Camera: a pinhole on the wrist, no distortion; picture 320 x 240 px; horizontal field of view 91.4 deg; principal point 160.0 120.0 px. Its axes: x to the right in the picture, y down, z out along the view. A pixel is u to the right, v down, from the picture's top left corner.
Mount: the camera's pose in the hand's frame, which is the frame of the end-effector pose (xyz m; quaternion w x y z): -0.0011 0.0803 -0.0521 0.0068 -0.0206 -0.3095 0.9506
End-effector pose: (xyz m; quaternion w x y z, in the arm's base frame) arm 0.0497 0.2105 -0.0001 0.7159 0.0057 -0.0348 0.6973
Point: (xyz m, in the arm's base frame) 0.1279 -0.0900 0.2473
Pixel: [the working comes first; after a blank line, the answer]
In the camera's frame: 0.2668 -0.0412 0.3686

273 103
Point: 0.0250 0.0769 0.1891
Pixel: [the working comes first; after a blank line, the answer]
In the camera's frame: 0.1114 -0.0927 0.2461

231 61
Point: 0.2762 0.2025 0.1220
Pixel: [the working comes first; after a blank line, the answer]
In the camera's frame: -0.0196 0.1549 0.3162

150 196
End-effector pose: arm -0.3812 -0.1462 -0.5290 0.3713 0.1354 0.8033 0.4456
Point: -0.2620 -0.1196 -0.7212
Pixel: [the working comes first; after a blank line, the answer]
In the camera's frame: -0.0388 0.0628 0.3126

141 151
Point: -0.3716 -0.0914 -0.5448
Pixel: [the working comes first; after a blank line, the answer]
In the camera's frame: -0.0371 -0.0065 0.1149

110 111
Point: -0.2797 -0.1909 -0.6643
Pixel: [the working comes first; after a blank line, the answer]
In the camera's frame: 0.0180 0.1006 0.2495

171 183
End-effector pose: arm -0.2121 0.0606 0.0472 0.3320 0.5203 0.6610 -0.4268
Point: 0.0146 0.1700 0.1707
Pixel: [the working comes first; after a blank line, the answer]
In the camera's frame: 0.1242 -0.0407 -0.1480

behind the camera
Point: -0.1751 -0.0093 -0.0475
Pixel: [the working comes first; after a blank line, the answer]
In the camera's frame: -0.0538 -0.0667 0.1407

100 46
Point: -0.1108 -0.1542 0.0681
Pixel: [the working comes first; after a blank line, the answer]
In the camera's frame: 0.1197 -0.1348 0.2020

253 16
